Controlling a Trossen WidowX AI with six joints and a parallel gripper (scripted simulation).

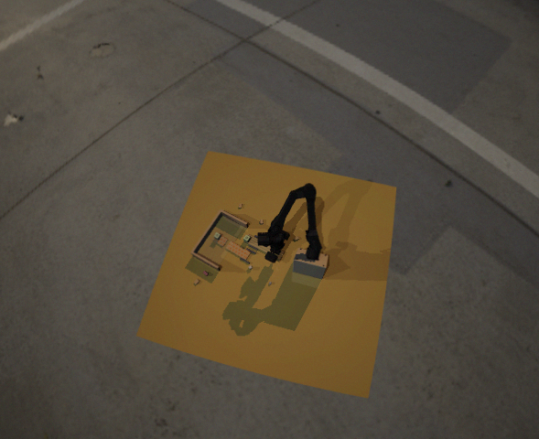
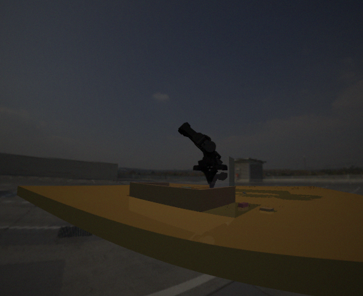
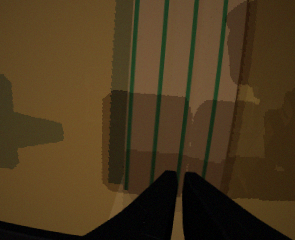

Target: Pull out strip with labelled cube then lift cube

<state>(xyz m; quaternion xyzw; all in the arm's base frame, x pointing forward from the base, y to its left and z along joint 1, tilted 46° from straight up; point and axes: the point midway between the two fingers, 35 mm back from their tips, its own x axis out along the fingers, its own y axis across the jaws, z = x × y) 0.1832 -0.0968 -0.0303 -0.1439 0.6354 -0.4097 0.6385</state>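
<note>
My gripper tip is now 90 mm short of the green-striped strip, 40 mm above it and 30 mm to the left of it. From my gripper tip the other things lie so: white block 140 mm ahead, 100 mm to the left, 30 mm below; then pink piece 390 mm ahead, 170 mm to the left, 40 mm below.
</note>
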